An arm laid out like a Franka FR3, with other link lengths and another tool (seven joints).
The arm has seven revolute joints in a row. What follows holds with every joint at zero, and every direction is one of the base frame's. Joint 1 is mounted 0.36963 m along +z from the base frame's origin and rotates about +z. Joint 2 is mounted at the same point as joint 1 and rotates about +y. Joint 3 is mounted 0.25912 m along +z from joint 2 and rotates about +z. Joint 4 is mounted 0.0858 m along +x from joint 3 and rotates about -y. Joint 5 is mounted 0.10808 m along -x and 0.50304 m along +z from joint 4 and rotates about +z. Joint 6 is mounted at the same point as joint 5 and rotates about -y. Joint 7 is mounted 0.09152 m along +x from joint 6 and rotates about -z. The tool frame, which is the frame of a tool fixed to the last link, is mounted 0.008 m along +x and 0.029 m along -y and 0.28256 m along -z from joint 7; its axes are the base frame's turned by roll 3.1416, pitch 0.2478 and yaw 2.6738 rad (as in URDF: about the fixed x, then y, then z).
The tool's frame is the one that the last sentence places.
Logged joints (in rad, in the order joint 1, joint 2, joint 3, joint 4, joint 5, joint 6, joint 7), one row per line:
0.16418, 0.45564, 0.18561, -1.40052, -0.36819, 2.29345, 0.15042
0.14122, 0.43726, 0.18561, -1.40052, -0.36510, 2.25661, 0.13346
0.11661, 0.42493, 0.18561, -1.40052, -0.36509, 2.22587, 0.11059
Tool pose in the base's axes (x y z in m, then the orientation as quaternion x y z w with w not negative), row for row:
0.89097, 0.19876, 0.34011, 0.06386, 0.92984, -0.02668, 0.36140
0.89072, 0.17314, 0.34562, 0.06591, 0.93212, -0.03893, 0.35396
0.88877, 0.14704, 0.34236, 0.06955, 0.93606, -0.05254, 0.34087
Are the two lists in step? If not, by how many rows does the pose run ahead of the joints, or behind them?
The pose runs 1 row ahead of the joints: the pose in row i belongs to the joints in row i + 1.
